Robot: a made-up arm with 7 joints. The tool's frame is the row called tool. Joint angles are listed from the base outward. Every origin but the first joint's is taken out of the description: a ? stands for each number. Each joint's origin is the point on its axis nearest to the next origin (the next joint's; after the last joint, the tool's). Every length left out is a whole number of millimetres.
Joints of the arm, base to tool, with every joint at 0 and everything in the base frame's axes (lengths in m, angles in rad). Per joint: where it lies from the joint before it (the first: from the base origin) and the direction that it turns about. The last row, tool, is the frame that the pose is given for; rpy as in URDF.
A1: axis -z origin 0 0 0.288
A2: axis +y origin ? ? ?
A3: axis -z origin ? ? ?
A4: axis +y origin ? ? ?
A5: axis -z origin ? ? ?
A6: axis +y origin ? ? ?
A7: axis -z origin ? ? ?
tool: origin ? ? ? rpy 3.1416 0 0
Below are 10 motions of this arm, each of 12 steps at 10 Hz.
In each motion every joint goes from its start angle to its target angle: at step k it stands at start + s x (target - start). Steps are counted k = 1, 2, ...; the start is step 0. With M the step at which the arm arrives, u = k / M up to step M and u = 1 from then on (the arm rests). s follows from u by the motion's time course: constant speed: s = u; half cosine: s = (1 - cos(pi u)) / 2; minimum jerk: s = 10 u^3 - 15 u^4 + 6 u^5.
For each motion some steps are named. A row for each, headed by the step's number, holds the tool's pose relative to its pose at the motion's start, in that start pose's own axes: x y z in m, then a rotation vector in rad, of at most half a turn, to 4 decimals.
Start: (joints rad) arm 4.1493 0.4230 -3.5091 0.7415 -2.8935 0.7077 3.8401
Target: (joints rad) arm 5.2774 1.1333 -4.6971 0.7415 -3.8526 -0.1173 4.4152
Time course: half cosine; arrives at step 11
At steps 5, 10, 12:
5: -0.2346 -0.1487 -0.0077 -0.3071 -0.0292 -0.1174
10: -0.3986 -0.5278 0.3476 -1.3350 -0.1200 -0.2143
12: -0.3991 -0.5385 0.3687 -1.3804 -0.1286 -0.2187

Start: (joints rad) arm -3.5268 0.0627 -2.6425 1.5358 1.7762 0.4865 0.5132
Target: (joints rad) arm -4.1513 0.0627 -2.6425 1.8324 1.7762 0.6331 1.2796
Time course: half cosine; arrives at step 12
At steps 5, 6, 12:
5: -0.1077 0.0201 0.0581 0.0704 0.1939 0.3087
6: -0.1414 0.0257 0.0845 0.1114 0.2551 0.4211
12: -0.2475 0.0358 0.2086 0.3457 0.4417 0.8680

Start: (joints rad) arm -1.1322 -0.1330 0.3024 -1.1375 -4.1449 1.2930 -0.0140
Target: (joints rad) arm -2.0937 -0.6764 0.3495 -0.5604 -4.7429 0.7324 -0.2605
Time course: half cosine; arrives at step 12
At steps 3, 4, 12:
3: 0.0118 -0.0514 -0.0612 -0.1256 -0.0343 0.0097
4: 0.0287 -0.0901 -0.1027 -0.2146 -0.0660 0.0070
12: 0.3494 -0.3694 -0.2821 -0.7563 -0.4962 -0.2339

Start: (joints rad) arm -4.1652 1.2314 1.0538 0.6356 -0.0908 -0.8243 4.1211
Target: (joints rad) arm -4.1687 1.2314 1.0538 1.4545 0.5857 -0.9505 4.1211
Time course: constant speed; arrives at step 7
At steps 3, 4, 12:
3: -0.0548 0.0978 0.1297 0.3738 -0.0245 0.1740
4: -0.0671 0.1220 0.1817 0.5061 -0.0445 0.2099
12: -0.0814 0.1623 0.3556 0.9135 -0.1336 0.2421

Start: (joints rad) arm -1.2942 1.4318 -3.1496 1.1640 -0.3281 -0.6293 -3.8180
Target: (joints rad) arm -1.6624 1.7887 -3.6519 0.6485 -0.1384 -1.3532 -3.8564
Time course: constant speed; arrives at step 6
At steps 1, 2, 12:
1: 0.0538 0.0779 -0.0174 0.1833 -0.1660 -0.1159
2: 0.1231 0.1491 -0.0207 0.3573 -0.3510 -0.2288
12: 0.4685 0.3141 0.1150 0.9567 -1.2438 -0.6179

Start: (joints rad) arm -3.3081 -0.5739 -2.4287 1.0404 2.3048 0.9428 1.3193
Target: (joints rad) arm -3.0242 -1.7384 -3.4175 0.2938 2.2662 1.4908 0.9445
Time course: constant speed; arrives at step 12
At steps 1, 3, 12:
1: 0.0055 0.0532 0.0301 0.0343 -0.0167 -0.0585
3: -0.0017 0.1470 0.0995 0.0920 -0.0020 -0.1810
12: -0.2512 0.3145 0.4266 -0.1419 0.5928 -0.4711

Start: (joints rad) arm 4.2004 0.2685 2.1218 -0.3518 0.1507 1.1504 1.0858
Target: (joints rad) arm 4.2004 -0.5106 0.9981 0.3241 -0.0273 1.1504 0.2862
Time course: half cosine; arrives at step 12
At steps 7, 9, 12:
7: 0.2928 -0.2283 -0.2159 -0.7428 -0.0439 -1.2739
9: 0.3350 -0.3038 -0.2308 -0.9754 -0.0220 -1.7101
12: 0.3505 -0.3356 -0.2295 -1.1264 0.0182 -1.9764

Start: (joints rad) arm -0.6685 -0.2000 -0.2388 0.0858 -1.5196 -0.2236 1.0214
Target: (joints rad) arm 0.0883 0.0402 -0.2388 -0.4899 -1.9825 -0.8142 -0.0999
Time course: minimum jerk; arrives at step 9
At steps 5, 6, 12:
5: -0.0492 -0.0420 0.0228 -0.0081 0.3675 -0.5820
6: -0.0554 -0.0610 0.0381 -0.0769 0.4557 -0.7703
12: -0.0558 -0.0832 0.0588 -0.1790 0.5276 -0.9830

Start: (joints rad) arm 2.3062 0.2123 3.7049 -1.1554 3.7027 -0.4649 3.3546
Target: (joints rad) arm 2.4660 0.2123 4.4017 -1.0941 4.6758 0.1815 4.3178
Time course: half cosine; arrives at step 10
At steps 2, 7, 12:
2: -0.0310 -0.0238 0.0076 0.0198 0.0998 0.2311
7: -0.1791 -0.2630 0.1493 0.4283 1.0007 1.8075
12: -0.1784 -0.3402 0.2110 0.6857 1.3271 2.1902

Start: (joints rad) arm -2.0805 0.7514 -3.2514 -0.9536 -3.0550 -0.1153 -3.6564
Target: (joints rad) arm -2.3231 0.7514 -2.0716 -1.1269 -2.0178 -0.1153 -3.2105
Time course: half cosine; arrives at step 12
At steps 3, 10, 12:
3: 0.0076 -0.0480 0.0022 -0.0835 0.0049 0.3304
10: 0.1750 -0.2398 0.1103 -0.6134 0.3708 1.9806
12: 0.1963 -0.2472 0.1273 -0.6659 0.4370 2.1024

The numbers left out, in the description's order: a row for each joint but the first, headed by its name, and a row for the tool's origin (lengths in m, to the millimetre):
A2: 0 -0.012 0
A3: 0 0 0.299
A4: 0 -0.013 0
A5: 0 0 0.419
A6: 0 0 0
A7: 0 0 0.109
tool: 0 0 0

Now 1 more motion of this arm.
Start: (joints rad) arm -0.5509 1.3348 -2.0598 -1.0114 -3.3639 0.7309 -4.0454
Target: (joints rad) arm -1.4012 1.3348 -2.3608 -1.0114 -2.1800 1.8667 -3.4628
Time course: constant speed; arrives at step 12
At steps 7, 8, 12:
7: -0.1719 0.1099 0.2513 -0.4781 -0.2030 0.9851
8: -0.1970 0.1142 0.2927 -0.5659 -0.2715 1.0733
12: -0.3086 0.0986 0.4631 -0.9272 -0.5962 1.2292

